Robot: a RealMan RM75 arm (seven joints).
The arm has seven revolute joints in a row. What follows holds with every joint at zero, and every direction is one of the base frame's. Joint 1 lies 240.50 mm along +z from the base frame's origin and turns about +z. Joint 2 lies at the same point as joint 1 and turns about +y. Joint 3 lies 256.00 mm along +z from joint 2 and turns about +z. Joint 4 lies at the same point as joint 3 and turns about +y. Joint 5 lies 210.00 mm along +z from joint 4 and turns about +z. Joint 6 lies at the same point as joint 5 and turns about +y. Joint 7 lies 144.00 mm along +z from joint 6 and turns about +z. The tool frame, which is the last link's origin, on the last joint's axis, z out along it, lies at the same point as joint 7; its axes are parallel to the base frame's.
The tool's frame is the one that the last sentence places.
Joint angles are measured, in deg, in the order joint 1, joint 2, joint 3, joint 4, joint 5, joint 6, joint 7. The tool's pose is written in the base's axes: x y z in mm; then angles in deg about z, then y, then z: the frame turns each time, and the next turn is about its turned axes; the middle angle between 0 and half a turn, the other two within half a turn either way. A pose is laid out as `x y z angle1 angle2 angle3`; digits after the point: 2 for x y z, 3 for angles.
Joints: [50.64 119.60 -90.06 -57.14 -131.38 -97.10 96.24]
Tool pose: 123.69 324.38 -69.98 -32.764 152.380 130.926
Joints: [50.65 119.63 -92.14 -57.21 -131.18 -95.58 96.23]
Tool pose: 123.48 323.38 -75.15 -30.649 151.985 131.668
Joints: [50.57 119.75 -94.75 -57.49 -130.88 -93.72 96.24]
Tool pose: 122.75 321.31 -81.93 -28.345 151.596 132.165
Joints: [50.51 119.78 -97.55 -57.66 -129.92 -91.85 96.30]
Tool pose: 121.55 318.14 -89.09 -27.180 151.387 131.653
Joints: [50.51 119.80 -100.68 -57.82 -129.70 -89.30 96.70]
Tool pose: 121.51 316.42 -96.88 -23.991 151.033 133.037
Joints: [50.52 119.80 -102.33 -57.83 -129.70 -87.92 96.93]
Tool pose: 122.01 315.66 -100.90 -22.185 150.772 133.915
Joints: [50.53 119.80 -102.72 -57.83 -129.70 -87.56 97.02]
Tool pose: 122.07 315.55 -101.88 -21.719 150.736 134.184
